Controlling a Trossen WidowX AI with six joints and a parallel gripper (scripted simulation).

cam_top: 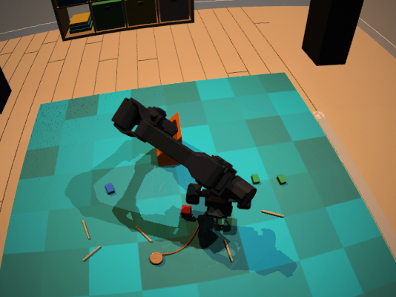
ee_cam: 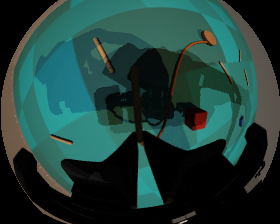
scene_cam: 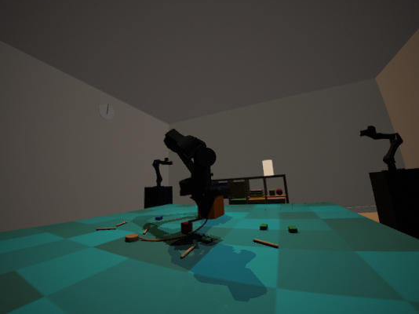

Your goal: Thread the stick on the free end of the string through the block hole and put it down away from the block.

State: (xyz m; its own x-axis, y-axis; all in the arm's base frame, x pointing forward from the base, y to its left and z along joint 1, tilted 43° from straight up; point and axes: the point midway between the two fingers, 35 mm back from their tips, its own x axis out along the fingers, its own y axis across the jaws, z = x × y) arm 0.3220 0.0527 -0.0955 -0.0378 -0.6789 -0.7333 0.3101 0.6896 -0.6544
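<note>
My gripper tip is 40 mm past the red cube, 100 mm to the left of it and 40 mm above it. Round my gripper tip: blue cube (180 mm behind, 360 mm to the right, 50 mm below); then round wooden button (110 mm ahead, 210 mm to the right, 50 mm below); then green cube (110 mm behind, 260 mm to the left, 50 mm below).
</note>
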